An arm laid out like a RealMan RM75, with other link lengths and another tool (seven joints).
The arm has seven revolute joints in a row. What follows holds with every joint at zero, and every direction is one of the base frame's.
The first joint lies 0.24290 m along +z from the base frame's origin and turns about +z.
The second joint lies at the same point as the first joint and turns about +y.
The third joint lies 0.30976 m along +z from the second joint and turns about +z.
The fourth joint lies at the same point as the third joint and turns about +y.
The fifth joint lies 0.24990 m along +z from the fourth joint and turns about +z.
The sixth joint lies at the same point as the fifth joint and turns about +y.
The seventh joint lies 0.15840 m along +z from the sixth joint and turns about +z.
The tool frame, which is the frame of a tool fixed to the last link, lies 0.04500 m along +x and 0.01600 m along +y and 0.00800 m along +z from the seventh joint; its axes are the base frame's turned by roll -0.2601, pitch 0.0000 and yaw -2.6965 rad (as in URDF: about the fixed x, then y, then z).
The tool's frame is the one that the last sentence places.
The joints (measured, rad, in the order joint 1, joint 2, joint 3, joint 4, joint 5, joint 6, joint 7), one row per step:
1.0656, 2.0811, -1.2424, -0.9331, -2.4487, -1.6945, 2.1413
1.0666, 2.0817, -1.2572, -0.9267, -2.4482, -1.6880, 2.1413
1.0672, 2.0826, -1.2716, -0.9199, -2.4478, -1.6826, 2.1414
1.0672, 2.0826, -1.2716, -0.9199, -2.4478, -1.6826, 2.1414
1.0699, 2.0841, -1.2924, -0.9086, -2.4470, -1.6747, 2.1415
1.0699, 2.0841, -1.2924, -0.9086, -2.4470, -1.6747, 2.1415
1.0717, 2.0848, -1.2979, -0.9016, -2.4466, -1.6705, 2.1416
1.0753, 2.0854, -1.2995, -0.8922, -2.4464, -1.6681, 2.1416
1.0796, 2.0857, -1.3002, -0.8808, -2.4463, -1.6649, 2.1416
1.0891, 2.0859, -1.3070, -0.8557, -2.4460, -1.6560, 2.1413
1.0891, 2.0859, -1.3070, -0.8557, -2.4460, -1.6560, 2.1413
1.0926, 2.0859, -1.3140, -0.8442, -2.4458, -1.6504, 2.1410
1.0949, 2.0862, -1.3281, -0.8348, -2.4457, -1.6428, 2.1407
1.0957, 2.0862, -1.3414, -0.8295, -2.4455, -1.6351, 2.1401
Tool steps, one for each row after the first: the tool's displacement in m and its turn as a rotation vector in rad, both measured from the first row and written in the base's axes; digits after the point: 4 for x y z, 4 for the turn. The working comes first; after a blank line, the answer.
Tool pose at each row, in the base's axes (x y z in m, rotation vector in rad; the steps are taken from these numbers as rounded here):
0.1345, 0.4325, -0.0665, 0.8244, 2.5664, 0.3844
0.1353, 0.4320, -0.0690, 0.8131, 2.5597, 0.3832
0.1365, 0.4311, -0.0716, 0.8029, 2.5521, 0.3802
0.1365, 0.4311, -0.0716, 0.8029, 2.5521, 0.3802
0.1376, 0.4299, -0.0754, 0.7871, 2.5413, 0.3751
0.1376, 0.4299, -0.0754, 0.7871, 2.5413, 0.3751
0.1382, 0.4296, -0.0771, 0.7850, 2.5375, 0.3729
0.1384, 0.4293, -0.0785, 0.7862, 2.5338, 0.3682
0.1388, 0.4293, -0.0799, 0.7890, 2.5296, 0.3637
0.1399, 0.4292, -0.0832, 0.7896, 2.5187, 0.3560
0.1399, 0.4292, -0.0832, 0.7896, 2.5187, 0.3560
0.1409, 0.4290, -0.0850, 0.7868, 2.5121, 0.3536
0.1422, 0.4287, -0.0873, 0.7766, 2.5040, 0.3537
0.1433, 0.4286, -0.0891, 0.7657, 2.4986, 0.3570

0.0008, -0.0005, -0.0025, -0.0044, -0.0098, 0.0047
0.0020, -0.0014, -0.0051, -0.0099, -0.0198, 0.0082
0.0020, -0.0014, -0.0051, -0.0099, -0.0198, 0.0082
0.0031, -0.0026, -0.0089, -0.0186, -0.0344, 0.0138
0.0031, -0.0026, -0.0089, -0.0186, -0.0344, 0.0138
0.0037, -0.0029, -0.0106, -0.0212, -0.0384, 0.0136
0.0039, -0.0032, -0.0120, -0.0248, -0.0408, 0.0108
0.0043, -0.0032, -0.0134, -0.0279, -0.0432, 0.0069
0.0054, -0.0033, -0.0167, -0.0348, -0.0521, 0.0017
0.0054, -0.0033, -0.0167, -0.0348, -0.0521, 0.0017
0.0064, -0.0035, -0.0185, -0.0381, -0.0587, 0.0009
0.0077, -0.0038, -0.0208, -0.0416, -0.0695, 0.0048
0.0088, -0.0039, -0.0226, -0.0425, -0.0784, 0.0106

